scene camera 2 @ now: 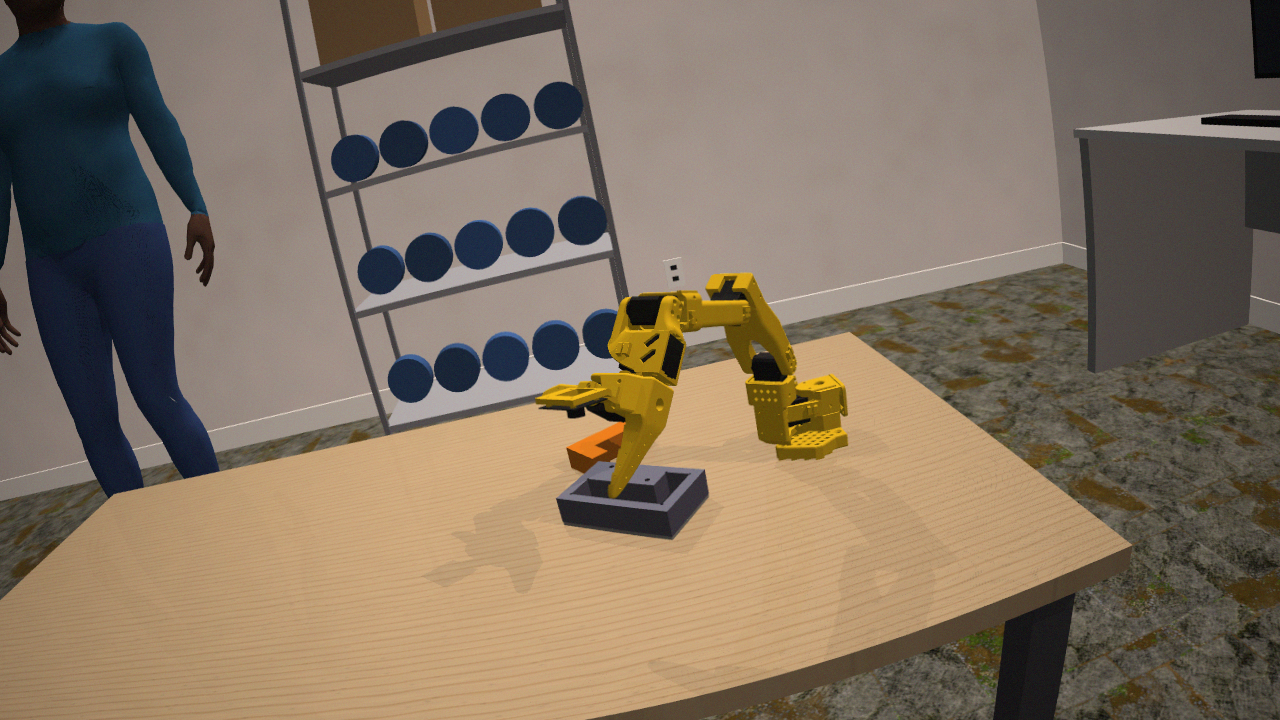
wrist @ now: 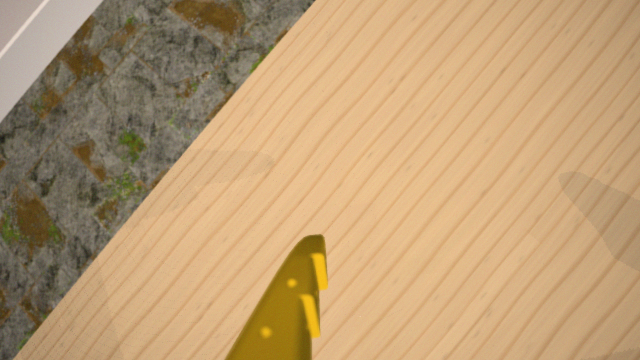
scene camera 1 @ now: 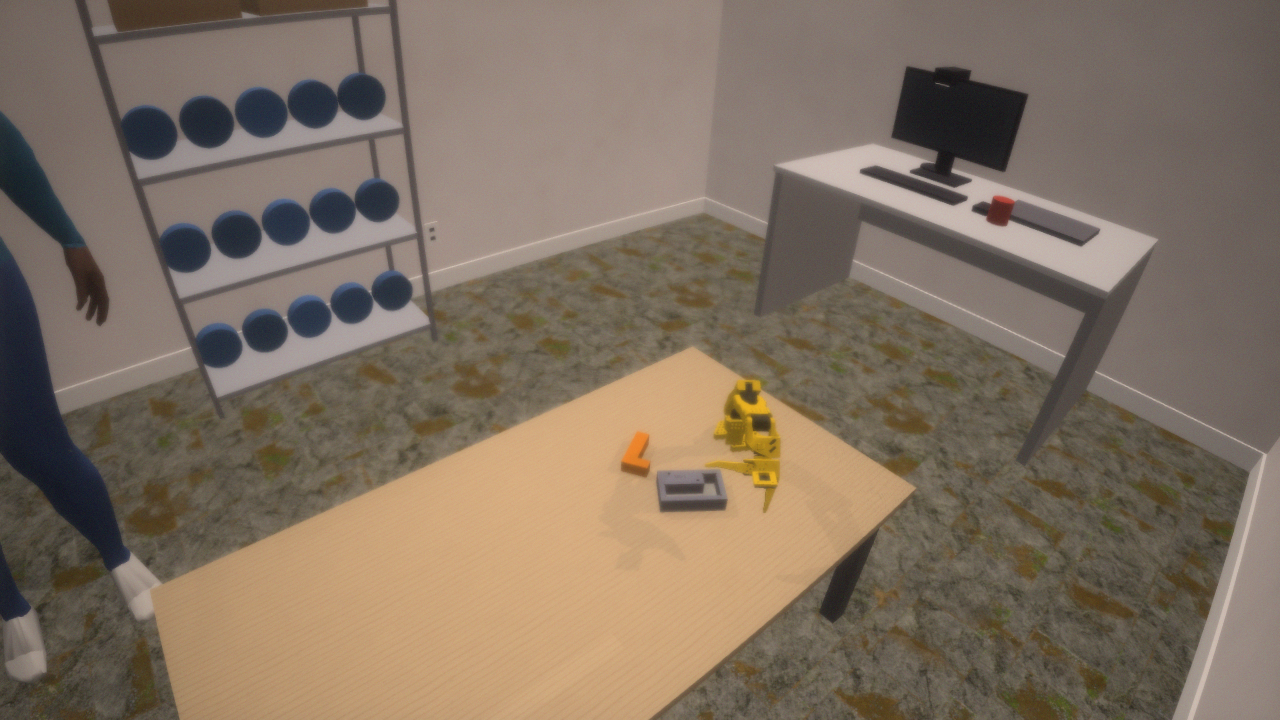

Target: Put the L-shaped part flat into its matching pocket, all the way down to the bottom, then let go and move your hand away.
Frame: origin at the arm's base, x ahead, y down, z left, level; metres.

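Where they show: end effector, tool point: point(scene camera 2: 611, 492) point(wrist: 325, 254) point(scene camera 1: 763, 510); arm's base, origin of the base link: point(scene camera 2: 791, 444) point(scene camera 1: 729, 441).
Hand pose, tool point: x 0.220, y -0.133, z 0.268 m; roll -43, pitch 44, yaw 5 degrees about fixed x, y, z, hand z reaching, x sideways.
Note:
Each offset is from my tool point to the top centre of the thing. Level surfaces: height alone.
The orange L-shaped part @[dx -0.011, dy +0.103, dz -0.352 m] point(scene camera 1: 636, 454) point(scene camera 2: 592, 446) lies flat on the table, outside the pocket, just behind the grey tray @[dx -0.017, dy +0.096, dz -0.196 m] point(scene camera 1: 691, 505) point(scene camera 2: 617, 515). The tray has a raised inner block with two small holes, and its L-shaped pocket runs around that block with no part in it. My gripper point(scene camera 1: 736, 487) point(scene camera 2: 576, 448) is wide open and empty. It hangs in the air to the right of the tray in scene camera 1; in scene camera 2 its fixed jaw is drawn across the tray. In the wrist view the notched fixed jaw point(wrist: 292, 310) shows over wood; part and tray do not show.
The wooden table @[dy +0.133 m] point(scene camera 1: 402, 573) point(scene camera 2: 268, 617) point(wrist: 450, 150) carries the arm, whose base point(scene camera 2: 810, 440) stands near its far right edge. The table edge crosses the wrist view diagonally. A shelf rack point(scene camera 1: 259, 150) with blue discs and a desk point(scene camera 1: 1011, 237) stand away from the table.

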